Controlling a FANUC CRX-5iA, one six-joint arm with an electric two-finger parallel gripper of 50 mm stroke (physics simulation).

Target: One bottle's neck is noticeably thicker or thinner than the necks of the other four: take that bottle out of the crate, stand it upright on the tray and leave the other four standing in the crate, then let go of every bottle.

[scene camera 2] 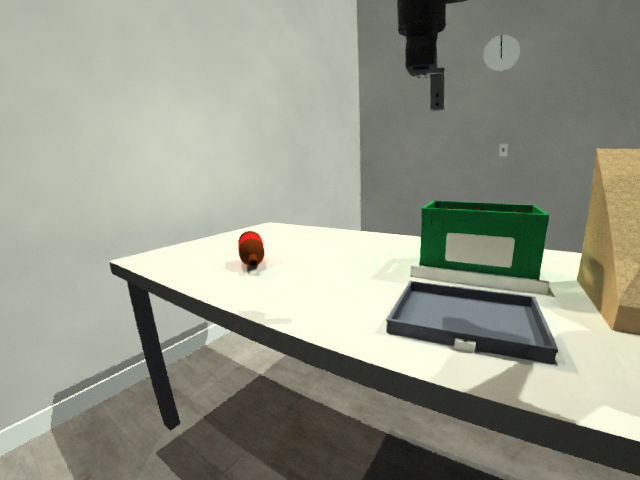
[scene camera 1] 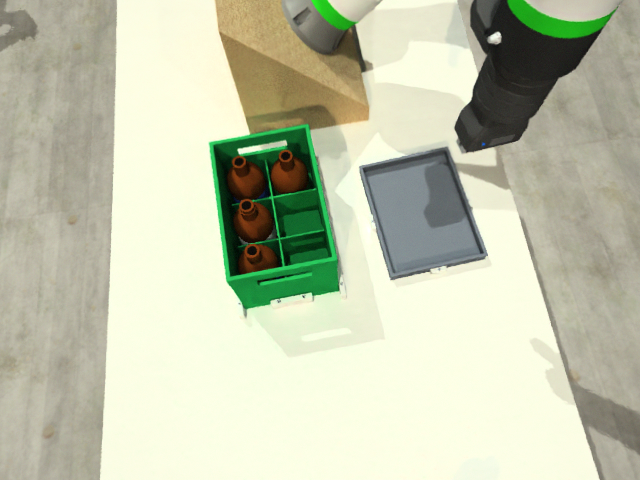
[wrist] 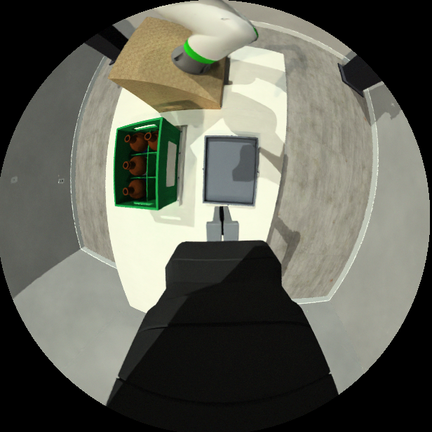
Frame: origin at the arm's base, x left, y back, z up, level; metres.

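Seen in the pictures: gripper, between the fingertips: (scene camera 2: 437,110) (scene camera 1: 464,146); arm's base, origin of its link: (scene camera 1: 309,22).
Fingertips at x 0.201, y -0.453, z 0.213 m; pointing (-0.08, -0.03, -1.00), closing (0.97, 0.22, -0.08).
Pixels of each thing's top centre, then the offset from my fingertips to it. "spot": a spot on its surface instead. Level surfaces: height alone.
- green crate, centre of its top: (scene camera 1: 269,198) (scene camera 2: 482,206) dx -0.292, dy +0.044, dz -0.190 m
- brown bottle with a red label, centre of its top: (scene camera 2: 250,235) dx -0.007, dy -0.511, dz -0.270 m
- grey tray, a spot on its surface: (scene camera 2: 449,310) spot: dx -0.019, dy +0.037, dz -0.360 m
- pale strip, a spot on its surface: (scene camera 2: 480,280) spot: dx -0.190, dy +0.068, dz -0.351 m
- long white table, height of its surface: dz -0.365 m
The green crate (scene camera 1: 325,281) (scene camera 2: 432,237) (wrist: 161,182) holds brown bottles upright: back left (scene camera 1: 246,180), back right (scene camera 1: 289,175), middle left (scene camera 1: 253,225) and front left (scene camera 1: 259,262). The middle right and front right compartments are empty. A brown bottle with a red label (scene camera 2: 251,250) lies on its side far down the table in scene camera 2, its neck towards that camera. The grey tray (scene camera 1: 403,217) (scene camera 2: 449,310) (wrist: 220,170) is empty. My gripper (scene camera 2: 437,107) (wrist: 221,215) is shut with nothing between its fingers, high above the table near the tray. Its fingertips are mostly hidden in scene camera 1.
The wooden block (scene camera 1: 294,82) (scene camera 2: 615,248) (wrist: 170,75) under the arm's base stands behind the crate. A pale strip (scene camera 2: 480,280) runs along the crate's tray side. The long white table (scene camera 1: 310,413) has its right edge close beside the tray.
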